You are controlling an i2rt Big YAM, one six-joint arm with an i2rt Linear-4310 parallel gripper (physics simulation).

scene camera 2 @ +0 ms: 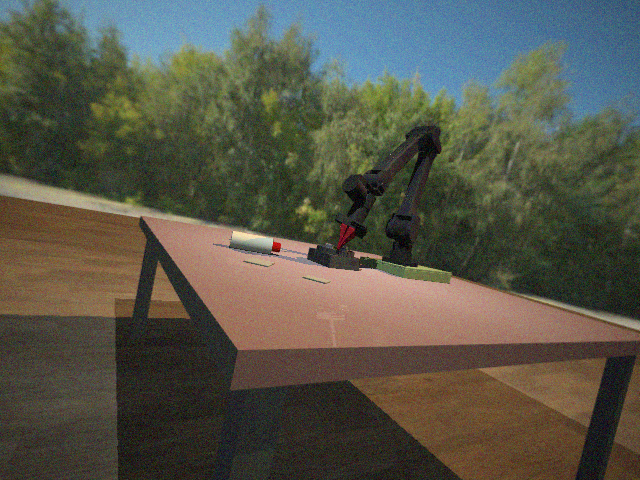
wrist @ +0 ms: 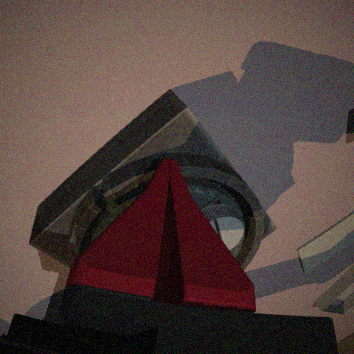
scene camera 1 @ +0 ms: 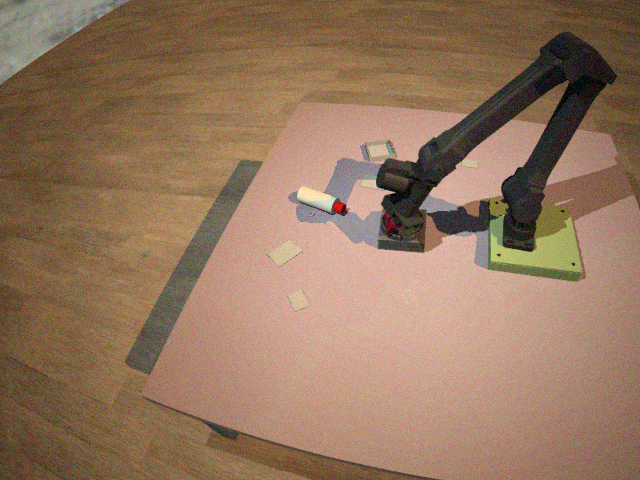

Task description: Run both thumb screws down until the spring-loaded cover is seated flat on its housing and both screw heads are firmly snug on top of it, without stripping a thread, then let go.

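Places are measured from the arm's base along level axes (x up, y back, z right), in centimetres.
Where they show: gripper, fingertip midpoint: (scene camera 2: 337, 249) (wrist: 166, 167) (scene camera 1: 388, 232); arm's base, link origin: (scene camera 2: 399, 263) (scene camera 1: 518, 233).
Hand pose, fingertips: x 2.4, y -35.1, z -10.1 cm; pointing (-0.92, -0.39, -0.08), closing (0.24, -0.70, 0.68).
Each offset is from my fingertips to the top centre of the thing. "*": to the spot under its first point.
The dark square housing {dz +5.7, dx -0.2, dy +2.9 cm} (scene camera 1: 402, 244) (scene camera 2: 336, 259) (wrist: 107, 150) stands on the table with a raised round collar on top. The round, glossy cover {* dz +3.1, dx -0.5, dy -0.5 cm} (wrist: 199, 196) lies inside the collar; whether it is seated flat cannot be told. One thumb screw {dz +5.3, dx +0.8, dy -0.2 cm} (wrist: 231, 234), with a knurled side and a pale slotted head, shows right of the fingers in the wrist view. The other screw does not show there; the fingers hide part of the cover. My gripper (scene camera 2: 339, 249) (wrist: 166, 167) is shut, its red fingertips together with nothing between them, low over the housing.
A white tube with a red cap {dz +10.7, dx -0.8, dy -22.6 cm} (scene camera 1: 316, 199) (scene camera 2: 251, 242) lies left of the housing. Flat beige tiles {dz -8.7, dx -5.5, dy -27.1 cm} (scene camera 1: 284, 253) {dz -22.3, dx -5.5, dy -17.7 cm} (scene camera 1: 298, 300) lie nearer the left edge. A small open tray {dz +40.9, dx -3.8, dy -11.9 cm} (scene camera 1: 368, 152) is behind. The arm stands on a yellow-green base plate (scene camera 1: 542, 261) (scene camera 2: 421, 273) at right.
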